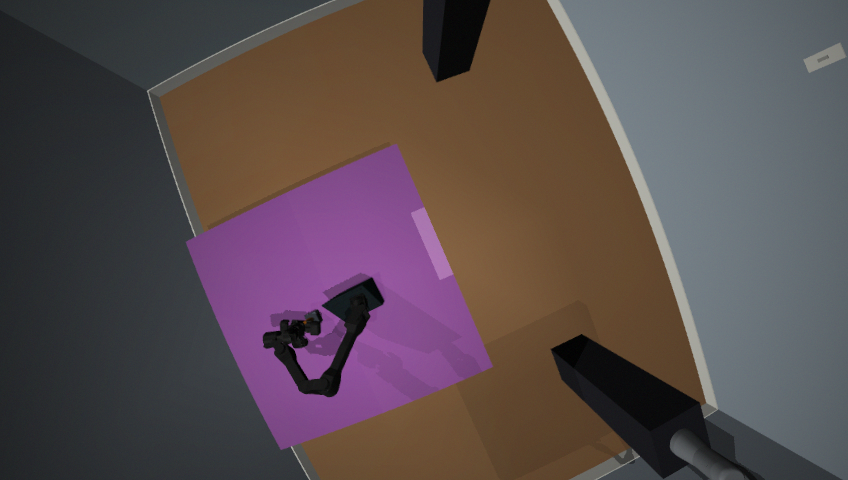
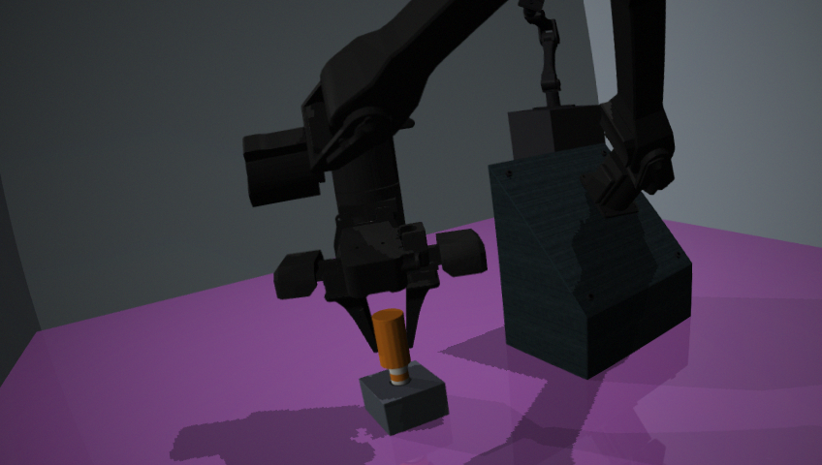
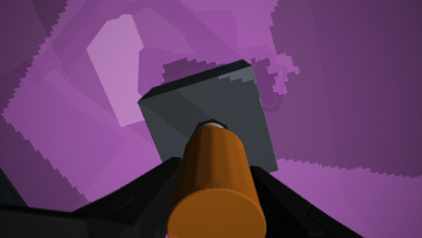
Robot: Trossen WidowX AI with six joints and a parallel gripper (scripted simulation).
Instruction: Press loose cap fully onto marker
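The orange cap is 10 mm above my gripper tip.
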